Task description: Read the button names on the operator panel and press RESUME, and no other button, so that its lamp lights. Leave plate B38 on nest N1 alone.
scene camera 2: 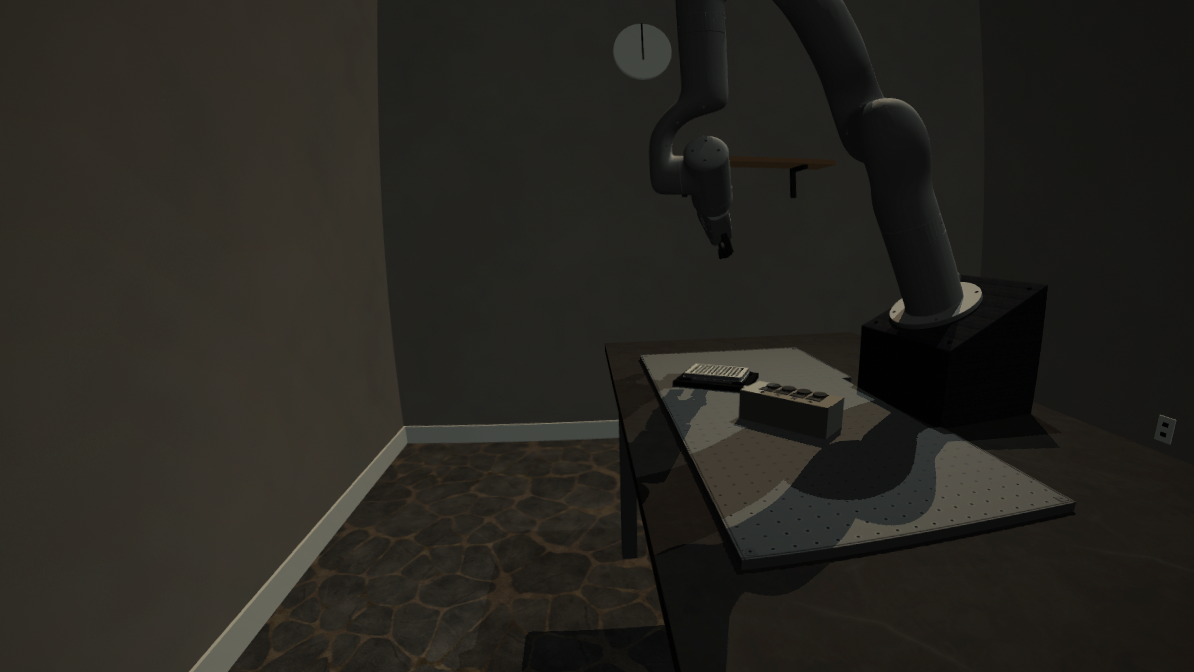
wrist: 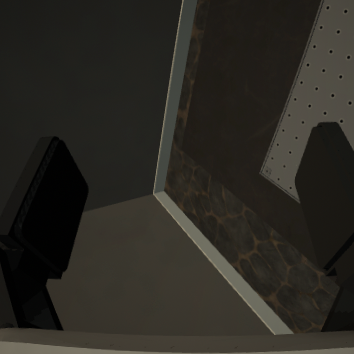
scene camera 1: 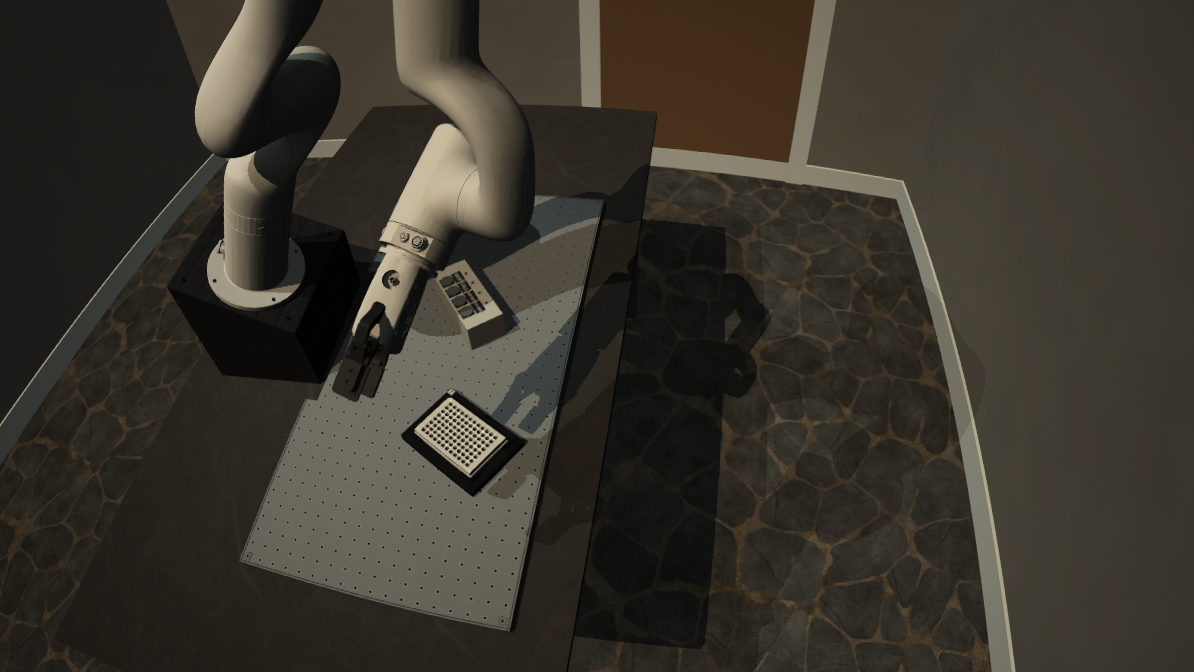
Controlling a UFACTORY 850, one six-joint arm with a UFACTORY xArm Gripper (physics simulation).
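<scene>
The operator panel [scene camera 1: 487, 330] [scene camera 2: 785, 414] is a light box with a row of several dark round buttons on top. The button names are too small to read, and no lit lamp can be made out. A pale plate [scene camera 1: 459, 435] [scene camera 2: 716, 372] with rows of wells, presumably B38, sits on the black nest [scene camera 1: 473, 485]. My gripper [scene camera 1: 360, 378] [scene camera 2: 725, 246] [wrist: 185, 156] is open and empty, high above the table and apart from panel and plate. Its two dark fingers stand wide apart in the wrist view. The panel and plate do not show in the wrist view.
The perforated board [scene camera 1: 375, 534] [scene camera 2: 985, 492] [wrist: 285, 145] lies on the dark table [scene camera 1: 183, 534] [scene camera 2: 960, 601] under panel and nest. The arm's black base block [scene camera 1: 250, 342] [scene camera 2: 902, 375] stands beside the board. A wall shelf [scene camera 2: 777, 161] is in the background.
</scene>
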